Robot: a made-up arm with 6 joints. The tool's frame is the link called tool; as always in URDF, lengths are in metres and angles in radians.
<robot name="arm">
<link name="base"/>
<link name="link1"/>
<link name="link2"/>
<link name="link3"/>
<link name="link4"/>
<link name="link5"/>
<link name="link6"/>
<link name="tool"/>
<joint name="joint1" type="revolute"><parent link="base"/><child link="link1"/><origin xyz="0 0 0.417" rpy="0 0 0"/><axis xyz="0 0 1"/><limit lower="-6.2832" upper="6.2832"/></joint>
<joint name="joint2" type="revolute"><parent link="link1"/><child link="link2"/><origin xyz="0 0 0" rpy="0 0 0"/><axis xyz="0 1 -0.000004"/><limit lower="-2.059" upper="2.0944"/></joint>
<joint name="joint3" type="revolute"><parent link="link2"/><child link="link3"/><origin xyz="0.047 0 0.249" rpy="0 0 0"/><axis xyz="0 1 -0.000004"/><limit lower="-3.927" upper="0.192"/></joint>
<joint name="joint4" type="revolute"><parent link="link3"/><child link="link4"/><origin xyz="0.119 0 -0.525" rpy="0 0 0"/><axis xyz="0 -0.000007 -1"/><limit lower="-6.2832" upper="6.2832"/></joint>
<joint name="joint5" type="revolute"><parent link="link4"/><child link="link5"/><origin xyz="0 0 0" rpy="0 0 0"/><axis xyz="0 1 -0.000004"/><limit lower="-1.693" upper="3.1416"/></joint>
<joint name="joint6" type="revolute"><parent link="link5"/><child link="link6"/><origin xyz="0.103 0 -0.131" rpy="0 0 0"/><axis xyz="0 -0.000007 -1"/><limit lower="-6.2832" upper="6.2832"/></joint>
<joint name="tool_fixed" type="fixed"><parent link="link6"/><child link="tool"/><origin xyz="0 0 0" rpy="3.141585 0 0"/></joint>
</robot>
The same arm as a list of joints. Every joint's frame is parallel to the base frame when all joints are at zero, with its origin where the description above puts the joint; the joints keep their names.
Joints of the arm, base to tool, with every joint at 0 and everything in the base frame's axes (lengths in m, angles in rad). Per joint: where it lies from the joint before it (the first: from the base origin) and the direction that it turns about. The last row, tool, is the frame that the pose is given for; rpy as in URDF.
joint1: axis 0 0 1 offset 0 0 0.417
joint2: axis 0 1 0 offset 0 0 0
joint3: axis 0 1 0 offset 0.047 0 0.249
joint4: axis 0 0 -1 offset 0.119 0 -0.525
joint5: axis 0 1 0 offset 0 0 0
joint6: axis 0 0 -1 offset 0.103 0 -0.131
tool: offset 0 0 0 rpy 3.1416 0 0
Joint limits (rad, base to tool): -6.2832..6.2832 -2.059..2.0944 -3.927..0.192 -6.2832..6.2832 -1.693..3.1416 -6.2832..6.2832

